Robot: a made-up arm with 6 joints. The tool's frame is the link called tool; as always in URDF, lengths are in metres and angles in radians. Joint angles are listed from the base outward.
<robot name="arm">
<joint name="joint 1" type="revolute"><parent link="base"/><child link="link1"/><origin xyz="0 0 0.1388" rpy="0 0 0"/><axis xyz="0 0 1"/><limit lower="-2.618" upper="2.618"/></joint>
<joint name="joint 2" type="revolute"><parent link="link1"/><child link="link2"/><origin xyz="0 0 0" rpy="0 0 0"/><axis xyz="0.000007 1 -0.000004"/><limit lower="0" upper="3.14"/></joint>
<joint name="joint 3" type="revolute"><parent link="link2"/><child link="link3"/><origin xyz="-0.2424 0 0.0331" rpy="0 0 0"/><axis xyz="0.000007 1 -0.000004"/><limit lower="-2.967" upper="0"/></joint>
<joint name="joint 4" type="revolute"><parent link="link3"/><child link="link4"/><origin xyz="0.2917 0 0.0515" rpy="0 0 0"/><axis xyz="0.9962 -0.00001 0.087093"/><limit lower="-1.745" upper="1.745"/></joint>
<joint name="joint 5" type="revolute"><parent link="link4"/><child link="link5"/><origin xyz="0 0 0" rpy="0 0 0"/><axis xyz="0.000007 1 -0.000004"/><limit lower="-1.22" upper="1.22"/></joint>
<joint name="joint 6" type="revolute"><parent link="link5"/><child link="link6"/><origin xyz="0.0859 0 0.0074" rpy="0 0 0"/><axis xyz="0.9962 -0.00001 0.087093"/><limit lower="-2.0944" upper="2.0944"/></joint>
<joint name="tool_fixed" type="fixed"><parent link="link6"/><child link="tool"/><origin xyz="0 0 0" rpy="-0.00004 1.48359 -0.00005"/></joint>
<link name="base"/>
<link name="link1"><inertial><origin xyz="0.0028 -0.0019 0.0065"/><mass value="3.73"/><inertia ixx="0.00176" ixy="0" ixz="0" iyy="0.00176" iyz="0" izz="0.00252"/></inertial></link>
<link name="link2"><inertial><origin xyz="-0.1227 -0.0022 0.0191"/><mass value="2.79"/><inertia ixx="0.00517" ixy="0" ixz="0.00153" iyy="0.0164" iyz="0" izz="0.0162"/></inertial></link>
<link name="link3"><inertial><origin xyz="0.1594 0.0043 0.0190"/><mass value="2.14"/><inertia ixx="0.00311" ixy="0" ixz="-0.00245" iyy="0.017" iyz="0" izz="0.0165"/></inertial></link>
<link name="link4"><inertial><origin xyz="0.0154 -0.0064 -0.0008"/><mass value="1.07"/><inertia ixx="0.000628" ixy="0" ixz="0.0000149" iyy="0.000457" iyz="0" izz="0.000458"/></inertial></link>
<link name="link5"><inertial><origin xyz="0.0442 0.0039 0.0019"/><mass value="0.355"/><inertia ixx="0.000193" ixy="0" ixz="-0.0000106" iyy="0.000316" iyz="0" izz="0.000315"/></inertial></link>
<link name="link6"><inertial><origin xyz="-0.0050 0.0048 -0.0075"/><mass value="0.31"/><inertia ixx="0.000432" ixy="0" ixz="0.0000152" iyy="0.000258" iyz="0" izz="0.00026"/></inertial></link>
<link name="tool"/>
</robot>
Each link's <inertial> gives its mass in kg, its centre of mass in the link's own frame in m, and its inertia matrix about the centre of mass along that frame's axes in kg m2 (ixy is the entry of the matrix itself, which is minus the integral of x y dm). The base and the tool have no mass. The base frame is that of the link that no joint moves.
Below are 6 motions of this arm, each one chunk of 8 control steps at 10 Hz.
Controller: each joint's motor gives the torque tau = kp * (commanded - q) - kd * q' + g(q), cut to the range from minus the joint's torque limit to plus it. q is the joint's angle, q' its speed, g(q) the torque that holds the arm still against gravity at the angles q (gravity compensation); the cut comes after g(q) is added. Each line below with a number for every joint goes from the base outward.
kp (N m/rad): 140 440 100 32 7 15
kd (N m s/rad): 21 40 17 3.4 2 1.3
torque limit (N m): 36 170 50 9.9 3.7 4.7
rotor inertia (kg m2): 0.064 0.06 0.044 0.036 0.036 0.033
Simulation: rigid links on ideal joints. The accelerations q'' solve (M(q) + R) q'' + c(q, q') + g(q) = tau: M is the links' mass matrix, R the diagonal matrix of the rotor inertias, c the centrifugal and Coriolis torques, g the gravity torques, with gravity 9.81 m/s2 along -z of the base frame. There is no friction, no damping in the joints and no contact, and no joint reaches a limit. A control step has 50 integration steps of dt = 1/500 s. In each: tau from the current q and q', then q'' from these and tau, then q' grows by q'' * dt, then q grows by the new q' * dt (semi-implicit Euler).
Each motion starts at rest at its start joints. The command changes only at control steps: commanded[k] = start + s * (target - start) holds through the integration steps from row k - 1 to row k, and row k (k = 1, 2, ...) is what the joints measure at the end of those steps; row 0 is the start. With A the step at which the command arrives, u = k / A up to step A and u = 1 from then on. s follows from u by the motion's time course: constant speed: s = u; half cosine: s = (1 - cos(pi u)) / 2; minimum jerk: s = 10 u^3 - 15 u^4 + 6 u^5; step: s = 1 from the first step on.
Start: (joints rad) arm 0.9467 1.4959 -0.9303 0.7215 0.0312 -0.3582
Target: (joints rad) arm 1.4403 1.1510 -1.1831 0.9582 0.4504 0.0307
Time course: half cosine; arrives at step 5
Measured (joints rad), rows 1 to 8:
1: 0.9687 1.4741 -0.9394 0.7352 0.0419 -0.3335
2: 1.0396 1.4090 -0.9720 0.7769 0.0787 -0.2582
3: 1.1522 1.3152 -1.0276 0.8387 0.1427 -0.1484
4: 1.2722 1.2253 -1.0897 0.8997 0.2208 -0.0445
5: 1.3574 1.1727 -1.1371 0.9376 0.2906 0.0138
6: 1.4001 1.1561 -1.1622 0.9517 0.3410 0.0290
7: 1.4208 1.1520 -1.1731 0.9562 0.3756 0.0308
8: 1.4308 1.1511 -1.1781 0.9576 0.3992 0.0308

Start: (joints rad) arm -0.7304 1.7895 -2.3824 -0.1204 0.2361 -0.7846
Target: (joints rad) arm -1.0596 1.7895 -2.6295 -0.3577 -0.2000 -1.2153
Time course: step
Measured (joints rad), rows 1 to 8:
1: -0.8821 1.7972 -2.4793 -0.2631 0.1283 -1.0668
2: -0.9772 1.7892 -2.5512 -0.3256 0.0252 -1.1951
3: -1.0206 1.7869 -2.5905 -0.3468 -0.0470 -1.2145
4: -1.0409 1.7875 -2.6099 -0.3540 -0.0959 -1.2157
5: -1.0506 1.7884 -2.6194 -0.3564 -0.1288 -1.2155
6: -1.0553 1.7889 -2.6243 -0.3573 -0.1513 -1.2154
7: -1.0575 1.7892 -2.6268 -0.3576 -0.1666 -1.2153
8: -1.0586 1.7893 -2.6281 -0.3577 -0.1771 -1.2153

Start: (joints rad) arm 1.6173 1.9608 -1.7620 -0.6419 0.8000 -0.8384
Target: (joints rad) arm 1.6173 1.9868 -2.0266 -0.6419 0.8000 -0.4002
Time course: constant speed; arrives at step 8
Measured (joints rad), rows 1 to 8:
1: 1.6173 1.9634 -1.7757 -0.6418 0.8004 -0.8018
2: 1.6173 1.9662 -1.7987 -0.6418 0.8005 -0.7496
3: 1.6173 1.9692 -1.8265 -0.6418 0.8004 -0.6950
4: 1.6173 1.9722 -1.8568 -0.6419 0.8003 -0.6402
5: 1.6173 1.9754 -1.8885 -0.6419 0.8001 -0.5855
6: 1.6173 1.9786 -1.9208 -0.6419 0.8000 -0.5307
7: 1.6173 1.9818 -1.9535 -0.6419 0.8000 -0.4759
8: 1.6173 1.9850 -1.9864 -0.6419 0.7999 -0.4211

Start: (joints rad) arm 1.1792 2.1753 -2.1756 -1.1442 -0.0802 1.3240
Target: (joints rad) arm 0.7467 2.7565 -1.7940 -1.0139 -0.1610 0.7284
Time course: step
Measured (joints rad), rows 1 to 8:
1: 1.0281 2.5317 -2.0980 -1.0651 -0.1411 0.9501
2: 0.8626 2.7204 -1.9113 -1.0321 -0.1259 0.7595
3: 0.7843 2.7570 -1.8381 -1.0200 -0.1211 0.7295
4: 0.7583 2.7590 -1.8140 -1.0159 -0.1286 0.7278
5: 0.7503 2.7577 -1.8043 -1.0145 -0.1375 0.7282
6: 0.7479 2.7570 -1.7994 -1.0141 -0.1445 0.7284
7: 0.7471 2.7567 -1.7968 -1.0140 -0.1495 0.7284
8: 0.7468 2.7566 -1.7955 -1.0139 -0.1531 0.7284

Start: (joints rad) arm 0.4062 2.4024 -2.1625 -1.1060 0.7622 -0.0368
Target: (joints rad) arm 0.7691 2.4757 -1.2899 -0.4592 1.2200 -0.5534
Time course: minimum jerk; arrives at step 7
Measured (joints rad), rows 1 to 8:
1: 0.4094 2.4031 -2.1545 -1.0971 0.7651 -0.0449
2: 0.4292 2.4076 -2.1063 -1.0463 0.7823 -0.0903
3: 0.4778 2.4203 -1.9940 -0.9377 0.8229 -0.1857
4: 0.5530 2.4400 -1.8262 -0.7888 0.8858 -0.3124
5: 0.6369 2.4600 -1.6415 -0.6404 0.9611 -0.4333
6: 0.7046 2.4734 -1.4878 -0.5336 1.0340 -0.5143
7: 0.7420 2.4781 -1.3926 -0.4840 1.0917 -0.5458
8: 0.7579 2.4780 -1.3427 -0.4669 1.1324 -0.5525

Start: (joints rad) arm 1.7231 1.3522 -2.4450 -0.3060 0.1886 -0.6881
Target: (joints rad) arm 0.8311 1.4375 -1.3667 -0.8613 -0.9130 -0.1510
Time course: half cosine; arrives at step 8
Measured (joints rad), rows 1 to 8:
1: 1.7066 1.3533 -2.4287 -0.3189 0.1764 -0.6745
2: 1.6511 1.3589 -2.3699 -0.3611 0.1327 -0.6298
3: 1.5523 1.3708 -2.2588 -0.4331 0.0492 -0.5541
4: 1.4189 1.3877 -2.1028 -0.5266 -0.0721 -0.4580
5: 1.2674 1.4063 -1.9212 -0.6284 -0.2200 -0.3560
6: 1.1182 1.4231 -1.7399 -0.7233 -0.3768 -0.2638
7: 0.9928 1.4350 -1.5856 -0.7970 -0.5224 -0.1953
8: 0.9106 1.4402 -1.4812 -0.8380 -0.6380 -0.1609

